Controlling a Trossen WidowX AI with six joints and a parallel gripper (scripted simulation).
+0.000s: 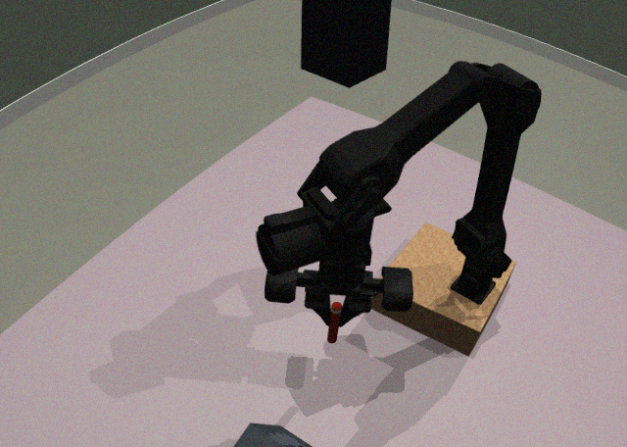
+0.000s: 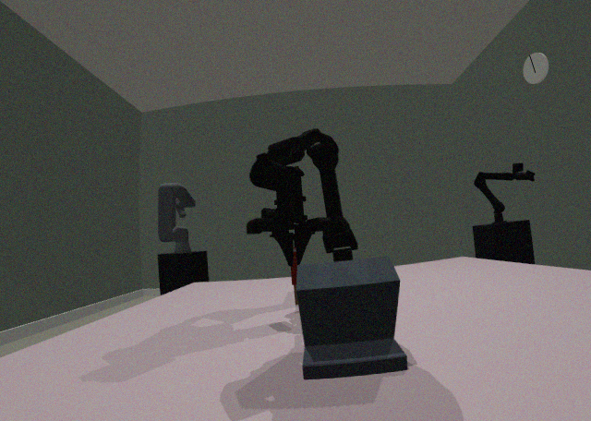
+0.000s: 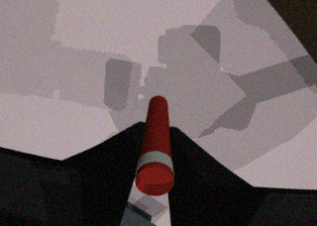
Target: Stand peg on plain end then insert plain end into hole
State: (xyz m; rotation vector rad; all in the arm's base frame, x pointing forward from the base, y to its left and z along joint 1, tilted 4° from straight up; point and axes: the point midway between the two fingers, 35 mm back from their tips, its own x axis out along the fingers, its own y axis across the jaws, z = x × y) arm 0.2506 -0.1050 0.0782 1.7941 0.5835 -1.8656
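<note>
Right now my gripper tip is 190 mm short of the sloped panel, 100 mm to the right of it and 40 mm above it. Round my gripper tip: red peg (20 mm above).
</note>
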